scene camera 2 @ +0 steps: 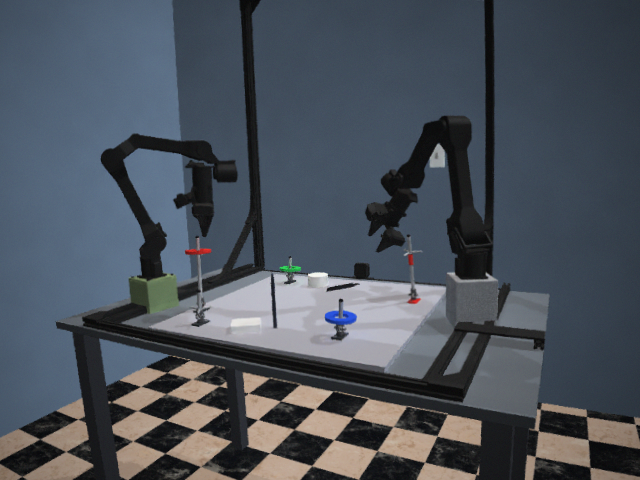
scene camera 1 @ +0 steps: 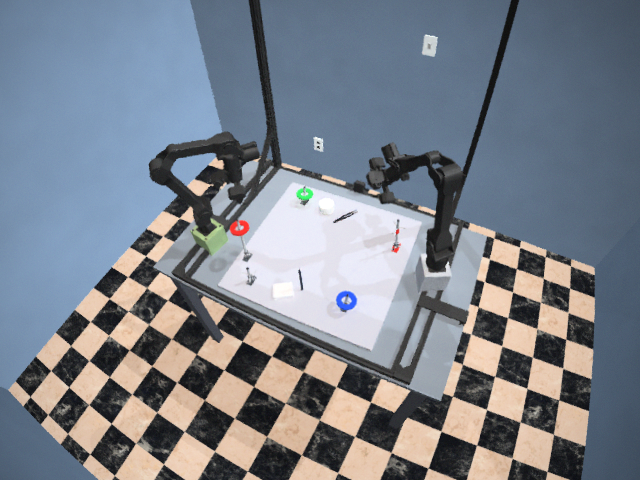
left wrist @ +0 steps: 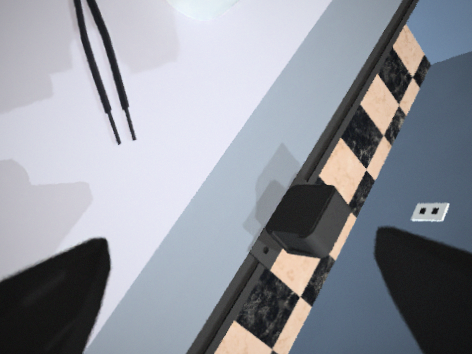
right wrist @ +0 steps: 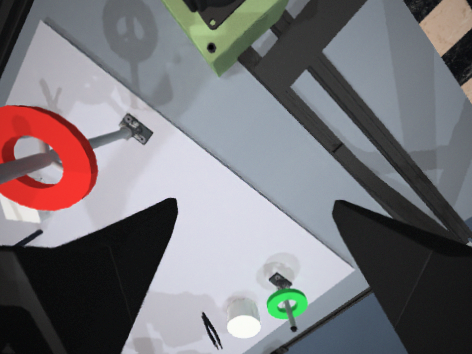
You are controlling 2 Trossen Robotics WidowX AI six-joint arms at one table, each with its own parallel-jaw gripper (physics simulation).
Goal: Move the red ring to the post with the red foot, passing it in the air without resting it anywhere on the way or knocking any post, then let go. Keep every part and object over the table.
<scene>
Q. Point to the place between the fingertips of the right gripper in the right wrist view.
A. At 255, 206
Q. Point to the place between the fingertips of the left gripper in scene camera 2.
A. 373, 243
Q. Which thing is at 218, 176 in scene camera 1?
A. The right gripper.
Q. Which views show the right gripper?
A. Scene camera 2, scene camera 1 and the right wrist view only.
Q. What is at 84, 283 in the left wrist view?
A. The left gripper.
</scene>
